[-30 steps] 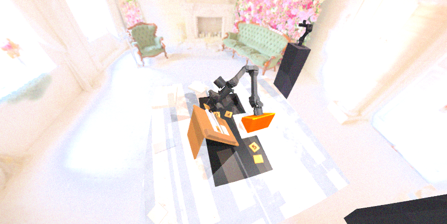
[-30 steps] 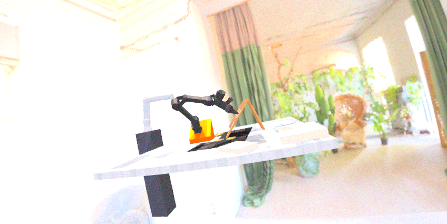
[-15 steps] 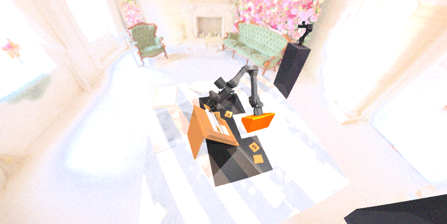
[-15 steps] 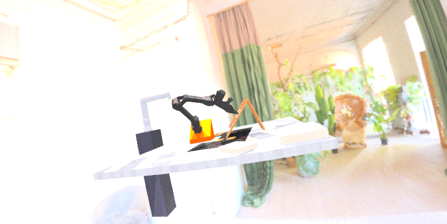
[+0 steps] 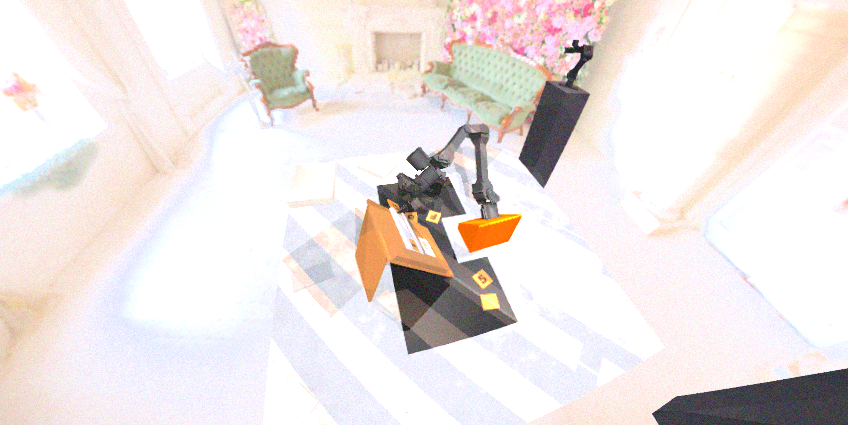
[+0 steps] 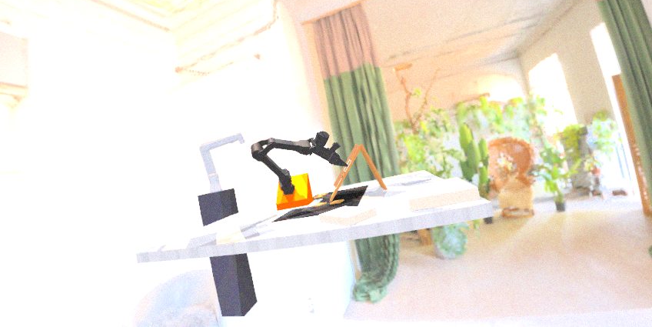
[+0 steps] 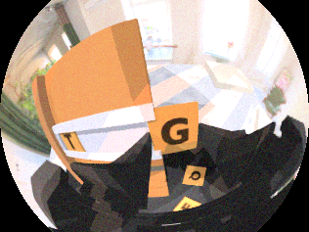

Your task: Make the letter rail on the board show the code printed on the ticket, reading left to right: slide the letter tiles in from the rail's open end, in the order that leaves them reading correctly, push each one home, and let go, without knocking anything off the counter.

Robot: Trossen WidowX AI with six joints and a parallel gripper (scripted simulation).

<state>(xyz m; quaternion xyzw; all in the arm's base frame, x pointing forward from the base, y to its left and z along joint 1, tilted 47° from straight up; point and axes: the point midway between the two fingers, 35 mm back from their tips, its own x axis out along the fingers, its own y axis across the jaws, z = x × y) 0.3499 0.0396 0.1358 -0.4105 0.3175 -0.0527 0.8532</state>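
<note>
Right now the ticket is 140 mm to the left of my gripper tip, 90 mm behind it and 80 mm below it. The rest, counted from my gripper tip: black mat (180 mm behind, 170 mm below, 70 mm to the left); then tile marked 5 (280 mm behind, 270 mm to the left, 170 mm below); then tile marked g (right at my gripper tip).
</note>
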